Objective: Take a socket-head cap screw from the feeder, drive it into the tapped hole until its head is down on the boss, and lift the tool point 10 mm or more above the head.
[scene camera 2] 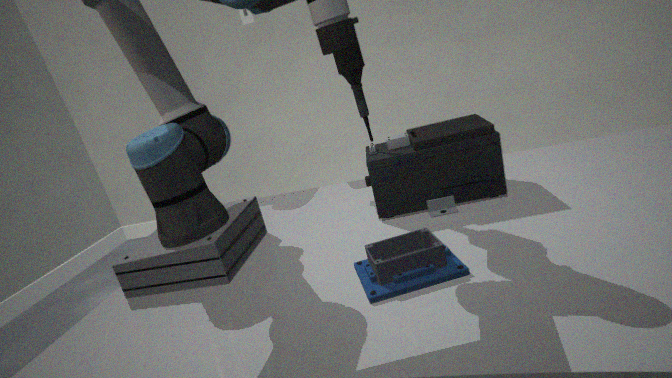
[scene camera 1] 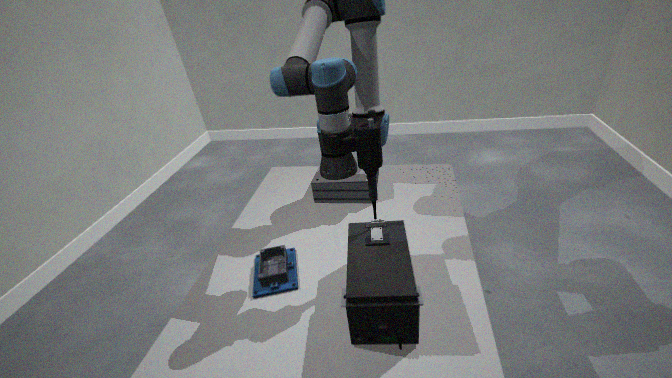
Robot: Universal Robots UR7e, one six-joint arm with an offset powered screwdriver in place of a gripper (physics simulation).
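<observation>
The black screw feeder (scene camera 1: 381, 272) (scene camera 2: 435, 175) stands on the table, with a small metal pick-up fitting at its end nearest the robot base. My screwdriver (scene camera 1: 375, 217) (scene camera 2: 371, 140) points down, slightly tilted in the picture, its thin bit tip at or just above that fitting; contact is too small to tell. Whether a screw is on the bit cannot be seen. A grey open-topped box (scene camera 1: 272, 276) (scene camera 2: 411, 263) with corner bosses sits on a blue plate (scene camera 1: 293, 278) (scene camera 2: 386, 291). The tapped hole and any screw in it are too small to make out.
The robot base stands on a grey layered block (scene camera 1: 338, 193) (scene camera 2: 172, 270) behind the feeder and the box. A small light bracket (scene camera 2: 442, 205) sticks out from the feeder's foot on the side facing the box. Arm shadows lie over the table.
</observation>
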